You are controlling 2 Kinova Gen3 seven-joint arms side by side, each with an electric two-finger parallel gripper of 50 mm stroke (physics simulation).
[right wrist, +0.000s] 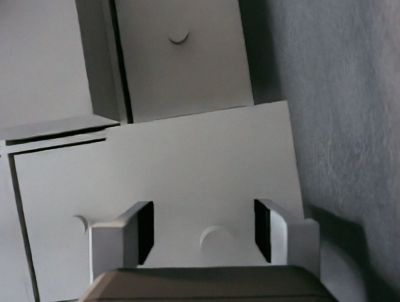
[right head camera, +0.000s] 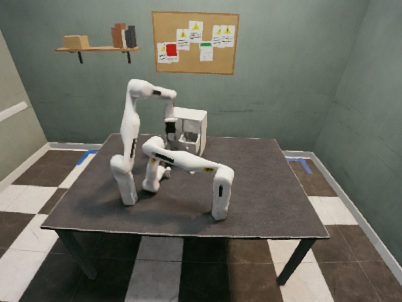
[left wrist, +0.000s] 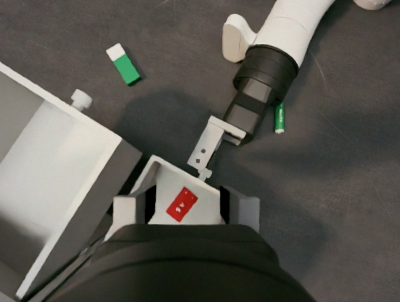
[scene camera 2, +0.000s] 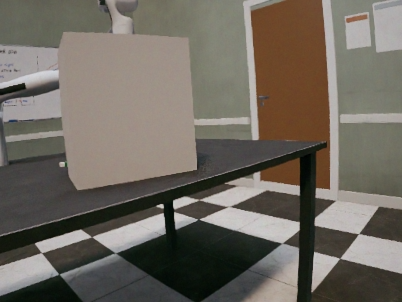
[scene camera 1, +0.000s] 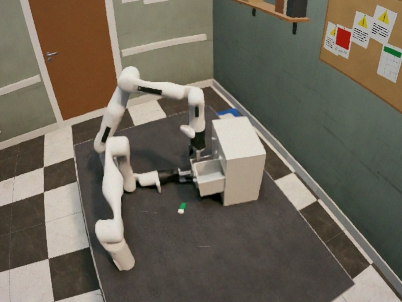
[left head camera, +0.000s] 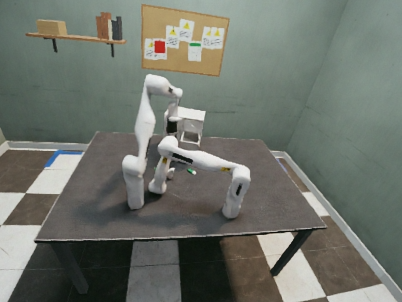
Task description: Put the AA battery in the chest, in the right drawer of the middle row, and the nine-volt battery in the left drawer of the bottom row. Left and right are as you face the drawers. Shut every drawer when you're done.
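Places are measured from the left arm's base along level axes (x left, y back, z up), in centimetres.
Pixels of known places: left gripper, fingertip midpoint: (right head camera: 171, 140) (left wrist: 187, 199) (scene camera 1: 194, 157); right gripper, fingertip midpoint: (right wrist: 204, 221) (left wrist: 196, 168) (scene camera 1: 191, 175); left arm's base at its link origin: (right head camera: 130, 199) (left head camera: 136, 202); right arm's base at its link origin: (right head camera: 219, 213) (scene camera 1: 125, 262) (left head camera: 229, 211).
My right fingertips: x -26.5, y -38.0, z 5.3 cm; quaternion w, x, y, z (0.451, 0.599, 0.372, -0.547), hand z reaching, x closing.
For each thing: its top centre in the pictures, then the offset to it from my right fingertips. "*": a spot on its surface instead. Level surfaces: height alone.
- white chest at its top centre: (scene camera 2: 120, 44) (scene camera 1: 237, 135) (left head camera: 185, 112) (right head camera: 186, 113) dy -19.1, dx -13.6, dz +28.0 cm
- bottom-row left drawer at its top centre: (right wrist: 136, 221) (left wrist: 166, 249) (scene camera 1: 207, 163) (right head camera: 173, 144) dy -9.3, dx -2.1, dz +5.3 cm
- red nine-volt battery at its top centre: (left wrist: 182, 204) dy -5.7, dx -1.2, dz -2.9 cm
- drawer's front knob at a spot on its surface: (right wrist: 215, 237) * dy +0.3, dx +0.9, dz -0.4 cm
- green AA battery at its top centre: (left wrist: 281, 116) dy +10.0, dx +12.0, dz -3.9 cm
- white block at its top centre: (left wrist: 122, 63) (scene camera 1: 182, 207) dy +14.2, dx -13.9, dz -4.0 cm
- dark table at its surface level: dz -5.3 cm
- bottom-row right drawer at its top centre: (right wrist: 138, 63) dy -15.4, dx -19.9, dz +5.0 cm
The white chest (left head camera: 195, 114) (scene camera 1: 240, 140) has its middle-row right drawer (scene camera 1: 210, 186) (left wrist: 120, 162) (right wrist: 45, 65) pulled out; it looks empty. The bottom-row left drawer (left wrist: 175, 168) (right wrist: 200, 170) is also out, with the red nine-volt battery (left wrist: 180, 207) lying inside. My left gripper (scene camera 1: 194, 154) (left wrist: 187, 199) is open and empty over that drawer. My right gripper (scene camera 1: 189, 175) (right wrist: 204, 221) is open and level, its fingers either side of that drawer's front knob (right wrist: 215, 237), holding nothing. The green AA battery (left wrist: 279, 120) lies on the table beside my right gripper's body.
A green and white block (scene camera 1: 182, 207) (left wrist: 124, 65) lies on the dark table (scene camera 1: 240, 250) in front of the chest. In the right wrist view the bottom-row right drawer (right wrist: 180, 75) is closed. My right forearm lies low across the table in front of the chest, under my left arm.
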